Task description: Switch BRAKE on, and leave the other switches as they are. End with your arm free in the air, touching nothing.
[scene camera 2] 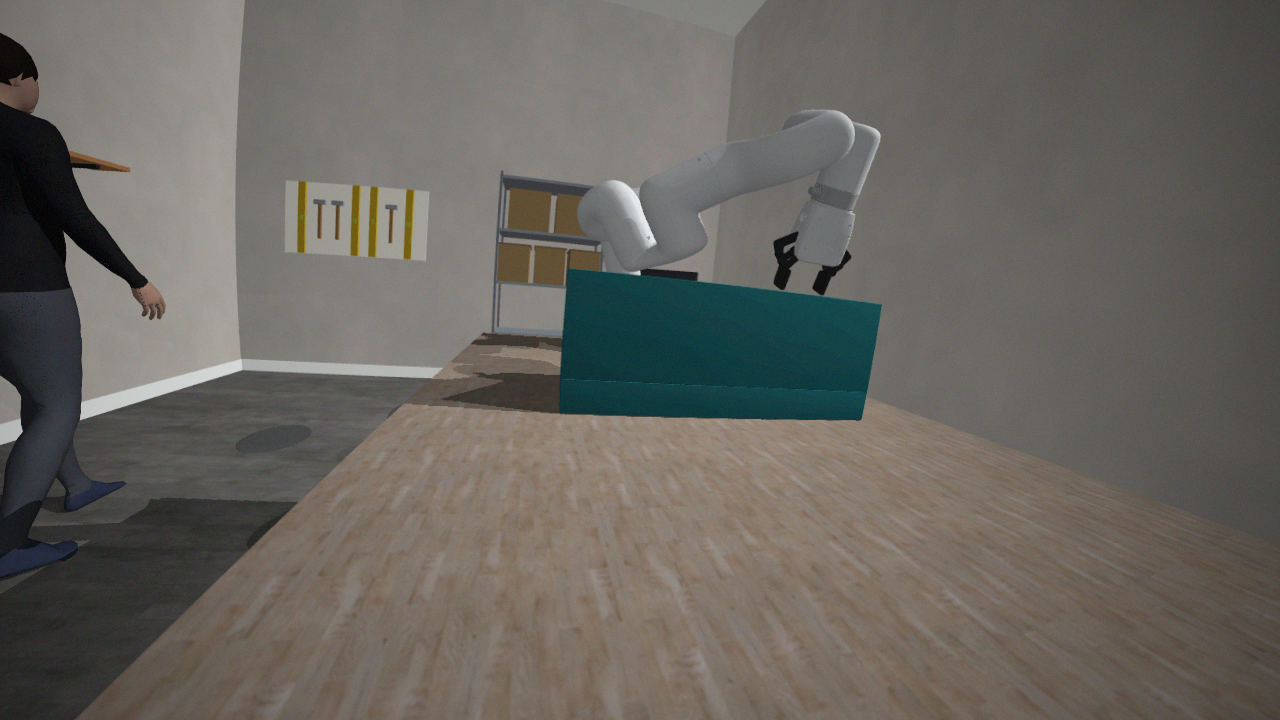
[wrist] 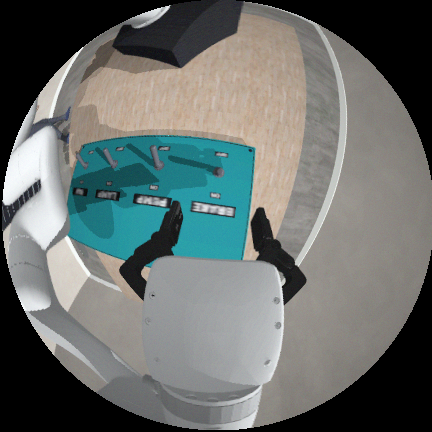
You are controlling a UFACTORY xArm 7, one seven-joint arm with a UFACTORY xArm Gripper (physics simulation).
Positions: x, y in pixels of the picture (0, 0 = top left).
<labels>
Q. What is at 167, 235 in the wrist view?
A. My gripper.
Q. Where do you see a teal switch panel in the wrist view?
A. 113, 209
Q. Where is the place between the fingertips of my gripper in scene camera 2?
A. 798, 289
</labels>
